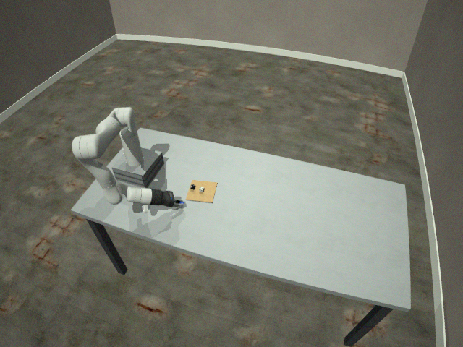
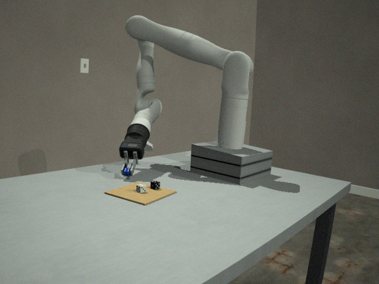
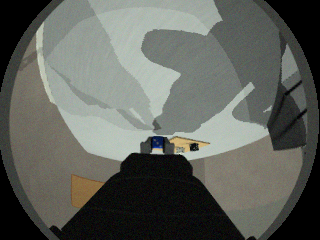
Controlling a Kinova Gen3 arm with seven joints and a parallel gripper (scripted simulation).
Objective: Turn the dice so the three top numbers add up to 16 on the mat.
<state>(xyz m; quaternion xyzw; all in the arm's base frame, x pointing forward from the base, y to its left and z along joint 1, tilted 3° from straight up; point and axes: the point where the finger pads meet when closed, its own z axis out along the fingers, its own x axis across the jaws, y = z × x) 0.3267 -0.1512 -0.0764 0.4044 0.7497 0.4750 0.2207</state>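
The black die is 140 mm to the left of my hand, 20 mm below it and 10 mm ahead of it. Also, from my hand: tan mat: 130 mm to the left, 70 mm ahead, 30 mm below; white die: 130 mm to the left, 70 mm ahead, 20 mm below; blue die: 10 mm to the left, 10 mm below, 10 mm ahead.
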